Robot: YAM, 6 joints.
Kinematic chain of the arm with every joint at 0, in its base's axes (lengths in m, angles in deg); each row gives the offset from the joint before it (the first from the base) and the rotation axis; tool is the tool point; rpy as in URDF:
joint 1: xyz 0 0 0.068 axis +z
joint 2: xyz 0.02 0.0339 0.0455 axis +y
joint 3: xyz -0.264 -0.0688 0 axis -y
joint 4: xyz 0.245 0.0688 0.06 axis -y
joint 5: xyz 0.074 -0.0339 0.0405 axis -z
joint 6: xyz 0.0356 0 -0.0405 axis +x
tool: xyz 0 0 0 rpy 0 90 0
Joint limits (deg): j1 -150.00..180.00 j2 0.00..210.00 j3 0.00..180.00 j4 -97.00..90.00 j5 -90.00..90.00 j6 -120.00..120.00
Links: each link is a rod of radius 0.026 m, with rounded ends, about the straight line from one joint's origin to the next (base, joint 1, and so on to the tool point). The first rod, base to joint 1, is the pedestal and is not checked.
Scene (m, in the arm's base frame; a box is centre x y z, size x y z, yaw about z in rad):
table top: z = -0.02
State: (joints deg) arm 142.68 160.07 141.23 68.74 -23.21 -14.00
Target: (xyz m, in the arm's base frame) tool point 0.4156 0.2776 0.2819
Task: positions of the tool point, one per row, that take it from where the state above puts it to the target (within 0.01 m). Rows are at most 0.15 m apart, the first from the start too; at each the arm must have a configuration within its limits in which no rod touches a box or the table.
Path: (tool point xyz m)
1: -0.3756 0.4438 0.2663
2: -0.2554 0.5132 0.2695
3: -0.1235 0.5502 0.2725
4: 0.0109 0.5532 0.2751
5: 0.1395 0.5233 0.2774
6: 0.2539 0.4638 0.2793
7: 0.3477 0.3796 0.2807
8: 0.4156 0.2776 0.2819

